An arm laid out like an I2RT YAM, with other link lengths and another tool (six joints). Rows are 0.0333 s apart.
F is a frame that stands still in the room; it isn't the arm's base.
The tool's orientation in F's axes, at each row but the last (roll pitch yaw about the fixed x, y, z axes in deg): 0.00 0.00 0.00; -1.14 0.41 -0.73; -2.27 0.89 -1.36; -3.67 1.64 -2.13; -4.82 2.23 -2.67; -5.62 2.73 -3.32; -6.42 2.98 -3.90
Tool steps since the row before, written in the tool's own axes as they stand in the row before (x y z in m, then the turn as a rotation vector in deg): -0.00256 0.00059 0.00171 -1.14 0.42 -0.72; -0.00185 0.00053 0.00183 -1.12 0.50 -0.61; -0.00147 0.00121 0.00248 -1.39 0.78 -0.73; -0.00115 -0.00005 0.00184 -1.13 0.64 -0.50; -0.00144 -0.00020 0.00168 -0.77 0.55 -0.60; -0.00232 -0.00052 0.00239 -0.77 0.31 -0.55; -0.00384 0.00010 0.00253 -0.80 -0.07 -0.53
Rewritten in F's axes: -0.00256 0.00059 0.00171 -1.14 0.42 -0.72; -0.00183 0.00059 0.00183 -1.12 0.50 -0.61; -0.00140 0.00134 0.00245 -1.38 0.78 -0.74; -0.00109 0.00011 0.00187 -1.12 0.65 -0.51; -0.00137 0.00001 0.00175 -0.77 0.53 -0.61; -0.00221 -0.00016 0.00254 -0.78 0.30 -0.54; -0.00367 0.00063 0.00270 -0.83 -0.07 -0.48
